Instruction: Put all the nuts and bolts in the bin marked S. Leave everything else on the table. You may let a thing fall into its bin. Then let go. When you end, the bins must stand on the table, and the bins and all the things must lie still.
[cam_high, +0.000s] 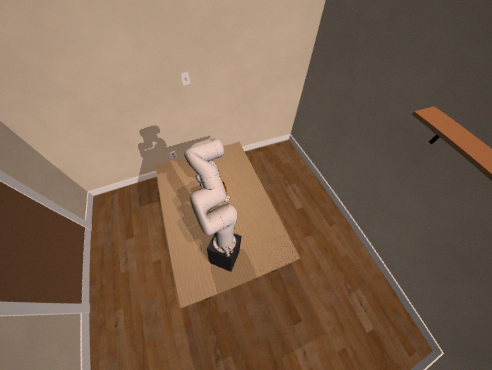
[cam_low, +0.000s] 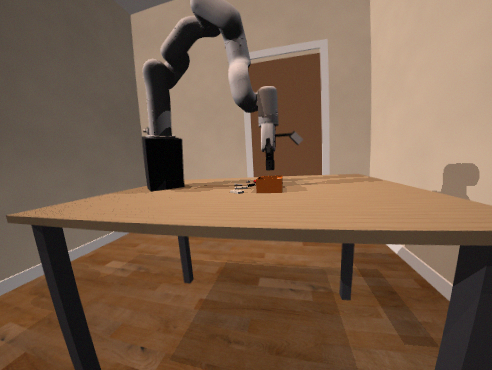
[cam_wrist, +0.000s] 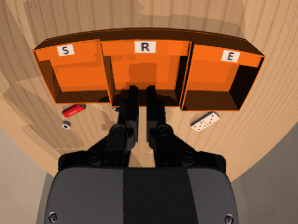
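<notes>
Right now my hand is 6 cm above the orange bin. Also, from my hand: grey metal bolt 15 cm behind, 8 cm below, 5 cm to the left; then red cylinder 12 cm to the left, 8 cm below, 7 cm behind; then dark cylinder 8 cm below, 8 cm behind, 3 cm to the left.
</notes>
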